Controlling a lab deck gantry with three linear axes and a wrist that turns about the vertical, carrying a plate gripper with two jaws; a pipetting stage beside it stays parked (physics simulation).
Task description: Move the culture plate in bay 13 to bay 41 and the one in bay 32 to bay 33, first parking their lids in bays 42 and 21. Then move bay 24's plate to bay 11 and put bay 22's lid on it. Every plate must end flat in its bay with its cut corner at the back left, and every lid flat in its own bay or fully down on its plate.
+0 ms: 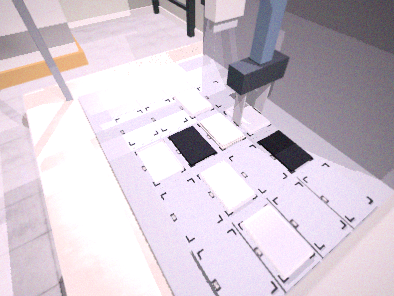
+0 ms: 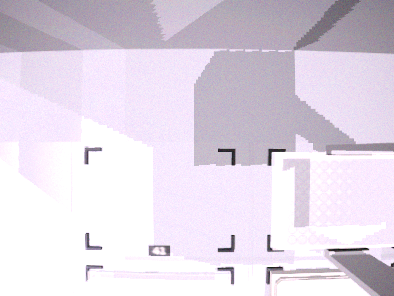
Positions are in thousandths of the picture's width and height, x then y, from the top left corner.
Scene:
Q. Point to a white lid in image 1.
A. At 407, 549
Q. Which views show my gripper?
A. Image 1 and image 2: all of them.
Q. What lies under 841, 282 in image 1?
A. A pale wall.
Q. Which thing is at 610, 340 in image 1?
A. My gripper.

